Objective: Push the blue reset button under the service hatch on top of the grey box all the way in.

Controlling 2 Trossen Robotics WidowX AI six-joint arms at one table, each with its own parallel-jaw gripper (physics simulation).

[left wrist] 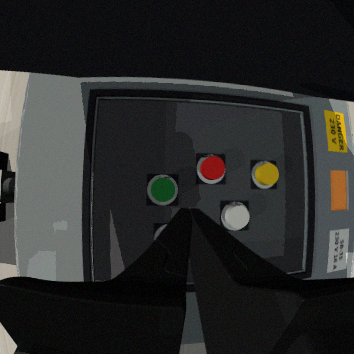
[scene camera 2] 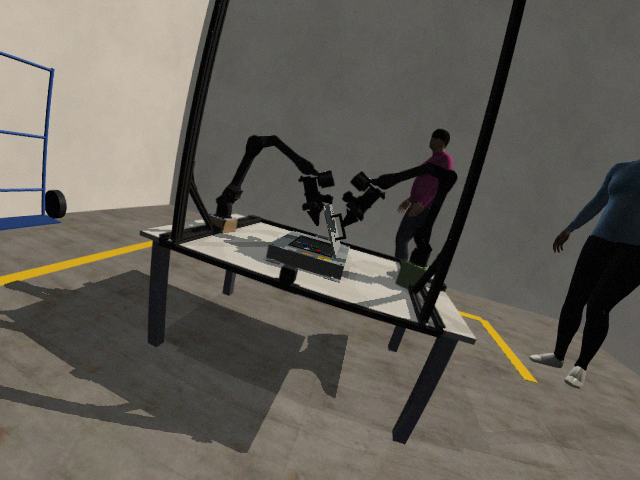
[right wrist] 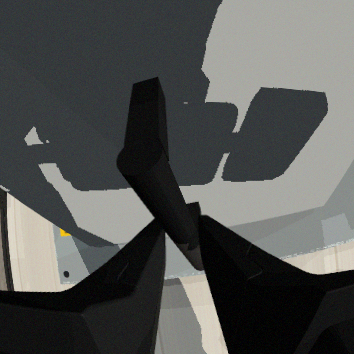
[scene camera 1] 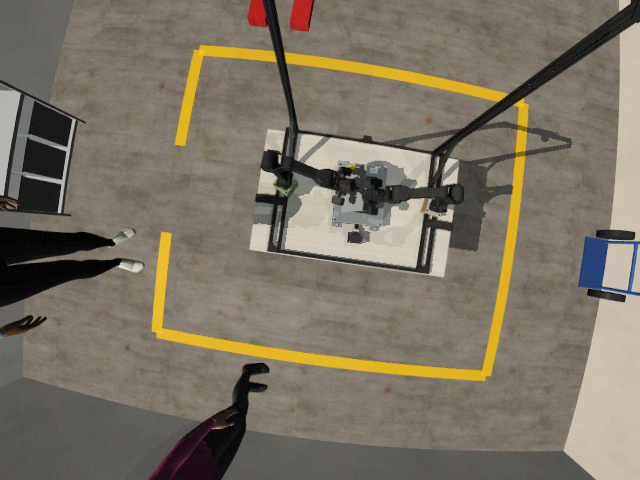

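The grey box sits on the table. Its hatch stands raised. My right gripper is shut on the hatch's black handle. My left gripper is shut and empty, fingertips pointing down over the button recess. In the left wrist view, the blue button is mostly hidden behind a left finger; how deep it sits cannot be seen. The green button, red button, yellow button and white button show beside it.
A green container stands near the right arm's base. A brown box is by the left arm's base. A small black block is beside the grey box. Black frame posts rise at the table's ends.
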